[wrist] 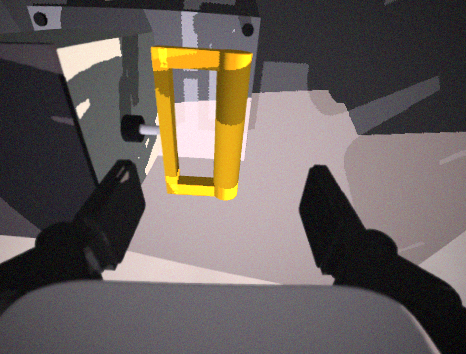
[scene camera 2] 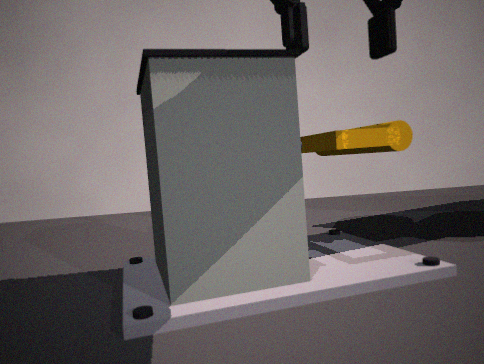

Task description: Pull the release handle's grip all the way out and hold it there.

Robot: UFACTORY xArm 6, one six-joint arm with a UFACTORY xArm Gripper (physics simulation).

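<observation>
The release handle (scene camera 2: 360,139) (wrist: 230,155) is a yellow rectangular frame with a thick round grip bar on its outer side. It sticks out from the side of a grey-green box (scene camera 2: 225,150) (wrist: 102,135). In the wrist view a short pale rod (wrist: 149,130) joins it to a black collar (wrist: 132,128) on the box. My gripper (scene camera 2: 340,54) (wrist: 222,185) is open and empty, above the handle, with its fingers spread wide. In the wrist view the handle appears between and beyond the fingertips, nearer the left finger. The rod is hidden in the scene view.
The box has a black lid (scene camera 2: 220,53); in the scene view one finger overlaps its right corner. The box stands on a pale base plate (scene camera 2: 370,270) (wrist: 220,30) with black bolts (scene camera 2: 431,261) (scene camera 2: 142,312) (wrist: 247,30) at its corners. Dark shadows lie on the surface around it.
</observation>
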